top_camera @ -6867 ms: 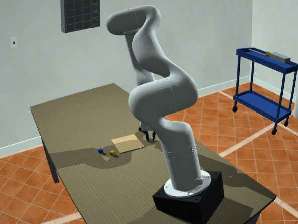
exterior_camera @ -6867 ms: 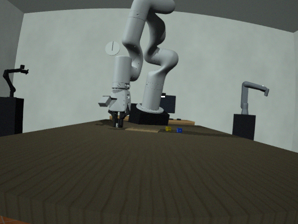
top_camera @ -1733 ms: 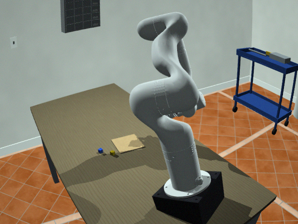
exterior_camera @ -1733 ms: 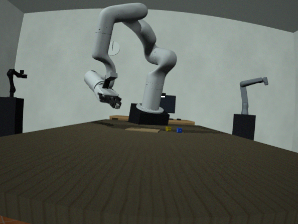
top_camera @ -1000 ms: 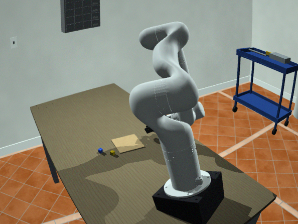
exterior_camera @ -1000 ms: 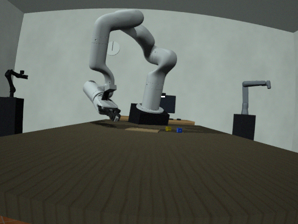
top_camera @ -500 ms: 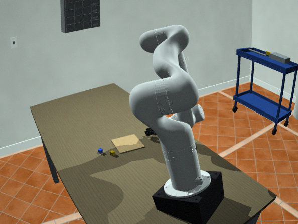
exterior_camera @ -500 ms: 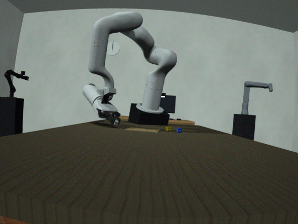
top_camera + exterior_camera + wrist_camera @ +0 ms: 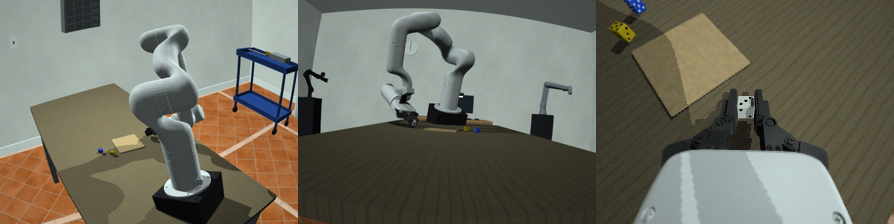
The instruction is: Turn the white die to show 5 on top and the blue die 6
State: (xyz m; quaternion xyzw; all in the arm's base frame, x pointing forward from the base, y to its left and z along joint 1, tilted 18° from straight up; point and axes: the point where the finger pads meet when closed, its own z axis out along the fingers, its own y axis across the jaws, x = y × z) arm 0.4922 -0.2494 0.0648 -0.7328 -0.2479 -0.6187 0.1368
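Right now my hand is 1 cm short of the white die and 1 cm above it. The rest, counted from my hand: tan mat (13 cm to the left, 3 cm below, 3 cm ahead); yellow die (25 cm to the left, 3 cm below); blue die (29 cm to the left, 6 cm ahead, 3 cm below).
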